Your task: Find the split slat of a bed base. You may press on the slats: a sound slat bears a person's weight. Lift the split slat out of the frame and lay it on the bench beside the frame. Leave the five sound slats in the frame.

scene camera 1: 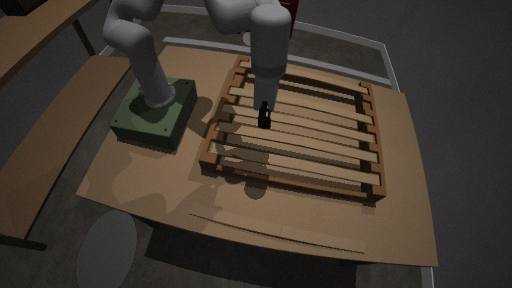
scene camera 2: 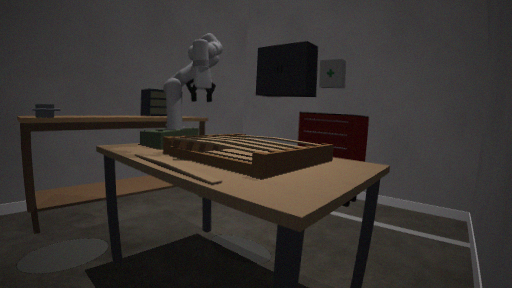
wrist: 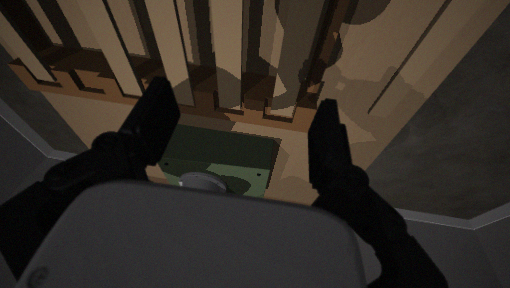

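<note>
The bed frame (scene camera 1: 378, 191) (scene camera 2: 295, 160) (wrist: 25, 77) lies on the bench (scene camera 1: 410, 225) (scene camera 2: 325, 185) with five slats seated across it. Its second slot from the back, an empty slot (wrist: 89, 82), shows in the wrist view. A loose slat (scene camera 1: 280, 232) (scene camera 2: 180, 169) (wrist: 417, 30) lies flat on the bench along the front edge, apart from the frame. A faint mark shows near its middle in scene camera 1; a split cannot be made out clearly. My gripper (scene camera 1: 265, 122) (scene camera 2: 202, 97) (wrist: 244, 105) is open and empty, pointing down high above the frame.
The arm stands on a green base block (scene camera 1: 177, 120) (scene camera 2: 155, 139) (wrist: 240, 175) left of the frame. A wooden side table (scene camera 1: 45, 37) (scene camera 2: 125, 120) stands at the left. A red drawer cabinet (scene camera 2: 332, 132) and a dark wall cabinet (scene camera 2: 285, 70) are at the back.
</note>
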